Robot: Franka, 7 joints.
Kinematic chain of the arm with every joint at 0, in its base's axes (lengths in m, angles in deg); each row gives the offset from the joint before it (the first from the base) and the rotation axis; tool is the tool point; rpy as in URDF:
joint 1: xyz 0 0 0.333 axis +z
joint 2: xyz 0 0 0 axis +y
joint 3: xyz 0 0 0.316 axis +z
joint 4: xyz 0.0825 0 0 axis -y
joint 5: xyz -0.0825 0 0.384 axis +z
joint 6: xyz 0 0 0 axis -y
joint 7: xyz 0.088 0 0 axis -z
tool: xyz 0 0 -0.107 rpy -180 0 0
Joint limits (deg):
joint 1: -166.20..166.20
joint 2: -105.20..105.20
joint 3: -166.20..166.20
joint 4: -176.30..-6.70
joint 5: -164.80..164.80
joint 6: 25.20..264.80
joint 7: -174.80..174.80
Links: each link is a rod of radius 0.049 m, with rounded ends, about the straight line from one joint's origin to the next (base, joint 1, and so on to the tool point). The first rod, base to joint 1, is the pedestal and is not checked.
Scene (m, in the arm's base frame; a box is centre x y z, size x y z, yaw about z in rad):
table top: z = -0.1
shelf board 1: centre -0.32 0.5 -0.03 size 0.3 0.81 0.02 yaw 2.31
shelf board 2: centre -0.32 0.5 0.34 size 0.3 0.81 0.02 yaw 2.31
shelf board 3: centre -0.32 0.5 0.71 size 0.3 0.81 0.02 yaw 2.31
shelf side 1: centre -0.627 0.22 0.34 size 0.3 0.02 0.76 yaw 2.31
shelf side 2: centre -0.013 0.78 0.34 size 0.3 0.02 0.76 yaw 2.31
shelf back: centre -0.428 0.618 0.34 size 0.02 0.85 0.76 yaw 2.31
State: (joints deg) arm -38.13 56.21 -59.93 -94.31 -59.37 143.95 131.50
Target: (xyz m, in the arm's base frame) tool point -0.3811 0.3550 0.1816
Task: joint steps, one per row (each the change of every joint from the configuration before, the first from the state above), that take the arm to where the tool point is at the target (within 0.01 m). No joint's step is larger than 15 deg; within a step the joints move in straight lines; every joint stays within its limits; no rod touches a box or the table.
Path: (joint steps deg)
1: -13.12 2.19 -0.98 -14.30 0.73 -3.31 0.00
2: -13.13 2.20 -0.98 -14.30 0.74 -3.32 0.00
3: -13.12 2.19 -0.99 -14.30 0.73 -3.31 0.00
4: -13.12 2.19 -0.98 -14.30 0.73 -3.31 0.00
5: -13.13 2.20 -0.98 -14.29 0.74 -3.31 0.00
6: -12.06 6.08 -2.72 12.28 -1.22 4.07 0.00
7: -12.06 6.08 -2.72 12.29 -1.21 4.08 0.00
8: -12.06 6.08 -2.72 12.28 -1.21 4.08 0.00

